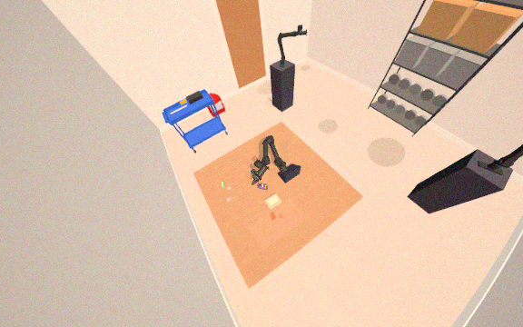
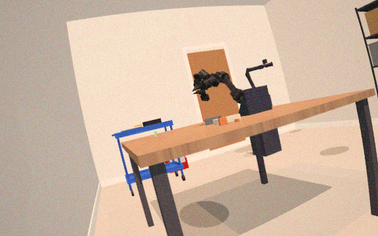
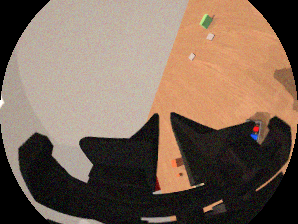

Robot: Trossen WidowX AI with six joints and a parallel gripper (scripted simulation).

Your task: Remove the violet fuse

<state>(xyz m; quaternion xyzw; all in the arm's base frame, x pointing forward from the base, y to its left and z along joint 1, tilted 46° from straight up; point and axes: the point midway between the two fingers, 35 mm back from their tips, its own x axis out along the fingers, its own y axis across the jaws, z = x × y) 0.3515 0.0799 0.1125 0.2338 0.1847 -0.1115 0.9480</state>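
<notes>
Right now the violet fuse is 200 mm below my gripper tip, 110 mm behind it and 10 mm to the left of it. From my gripper tip the other things lie so: green piece (300 mm to the right, 220 mm ahead, 200 mm below); pale tray (220 mm below, 180 mm to the left, 90 mm behind); orange block (300 mm to the left, 200 mm below).
</notes>
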